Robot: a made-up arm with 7 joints.
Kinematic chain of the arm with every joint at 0, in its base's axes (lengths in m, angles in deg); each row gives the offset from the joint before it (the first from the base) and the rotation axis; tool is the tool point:
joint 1: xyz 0 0 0.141 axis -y
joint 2: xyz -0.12 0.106 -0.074 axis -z
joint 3: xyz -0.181 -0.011 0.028 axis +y
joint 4: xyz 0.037 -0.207 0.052 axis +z
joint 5: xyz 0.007 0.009 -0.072 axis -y
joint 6: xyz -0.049 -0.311 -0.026 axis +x
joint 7: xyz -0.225 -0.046 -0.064 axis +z
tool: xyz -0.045 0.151 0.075
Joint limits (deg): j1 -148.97..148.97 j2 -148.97..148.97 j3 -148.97..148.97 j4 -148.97..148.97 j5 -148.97..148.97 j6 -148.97..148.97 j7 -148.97..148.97
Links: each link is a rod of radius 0.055 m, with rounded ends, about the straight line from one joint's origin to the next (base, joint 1, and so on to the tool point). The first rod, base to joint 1, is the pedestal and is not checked.
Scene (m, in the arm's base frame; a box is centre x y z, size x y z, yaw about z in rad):
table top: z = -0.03
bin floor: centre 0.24 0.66 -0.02 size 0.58 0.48 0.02 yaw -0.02
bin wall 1: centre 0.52 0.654 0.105 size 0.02 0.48 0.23 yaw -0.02
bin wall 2: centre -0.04 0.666 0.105 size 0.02 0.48 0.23 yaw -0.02
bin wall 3: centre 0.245 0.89 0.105 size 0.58 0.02 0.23 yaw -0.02
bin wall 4: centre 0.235 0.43 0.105 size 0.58 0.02 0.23 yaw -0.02
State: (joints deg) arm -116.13 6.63 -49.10 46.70 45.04 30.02 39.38
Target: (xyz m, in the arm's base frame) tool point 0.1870 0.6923 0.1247
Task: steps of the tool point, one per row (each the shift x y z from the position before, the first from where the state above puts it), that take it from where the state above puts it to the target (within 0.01 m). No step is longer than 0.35 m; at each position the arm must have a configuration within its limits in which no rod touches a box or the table.
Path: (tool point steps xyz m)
1: 0.0949 0.0600 0.2967
2: 0.1564 0.1944 0.2162
3: 0.1597 0.2854 0.0733
4: 0.1040 0.3030 -0.0847
5: 0.0131 0.2422 -0.2076
6: -0.0750 0.1249 -0.2629
7: -0.1254 -0.0099 -0.2457

